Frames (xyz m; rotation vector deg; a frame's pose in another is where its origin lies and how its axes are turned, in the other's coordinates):
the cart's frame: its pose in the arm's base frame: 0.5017 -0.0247 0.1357 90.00 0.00 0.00
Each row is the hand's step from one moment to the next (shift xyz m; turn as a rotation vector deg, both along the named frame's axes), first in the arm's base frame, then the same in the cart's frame.
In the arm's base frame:
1: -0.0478 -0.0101 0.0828 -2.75 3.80 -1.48
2: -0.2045 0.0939 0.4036 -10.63 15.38 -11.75
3: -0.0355 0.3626 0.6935 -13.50 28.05 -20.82
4: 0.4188 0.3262 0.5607 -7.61 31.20 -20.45
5: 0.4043 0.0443 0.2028 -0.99 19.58 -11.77
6: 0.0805 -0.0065 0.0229 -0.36 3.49 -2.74
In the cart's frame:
1: -0.0478 0.0828 0.0101 -2.75 -1.48 -3.80
2: -0.2045 0.4036 -0.0939 -10.63 -11.75 -15.38
3: -0.0355 0.6935 -0.3626 -13.50 -20.82 -28.05
4: 0.4188 0.5607 -0.3262 -7.61 -20.45 -31.20
5: 0.4043 0.2028 -0.0443 -0.99 -11.77 -19.58
6: 0.0805 0.0229 0.0065 -0.36 -2.74 -3.49

